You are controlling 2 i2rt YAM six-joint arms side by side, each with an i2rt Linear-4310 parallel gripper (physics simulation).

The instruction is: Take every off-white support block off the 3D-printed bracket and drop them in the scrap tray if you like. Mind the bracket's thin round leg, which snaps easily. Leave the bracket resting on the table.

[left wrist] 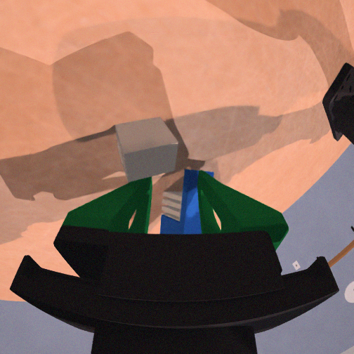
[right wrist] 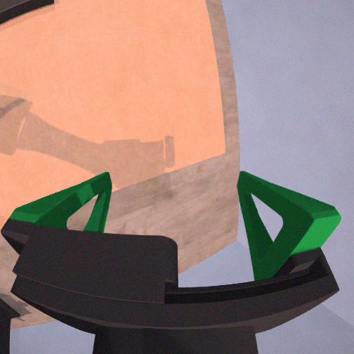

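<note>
The blue bracket (left wrist: 190,202) shows partly in the left wrist view, low between my left fingers and close to the right one; its lower part is hidden behind the gripper. A ribbed off-white support block (left wrist: 171,206) is against the bracket's left side. A larger grey-looking block (left wrist: 147,147) is just beyond the left fingertip; whether it touches the bracket is unclear. The thin round leg cannot be made out. My left gripper (left wrist: 174,177) is partly open, with nothing gripped. My right gripper (right wrist: 174,178) is wide open and empty, over the table's edge, away from the bracket.
A black part (left wrist: 343,102) stands at the right edge of the left wrist view. A dark edge (right wrist: 25,10) shows at the top left of the right wrist view. The orange mat (right wrist: 125,75) lies on the wooden table (right wrist: 200,190). The scrap tray cannot be identified.
</note>
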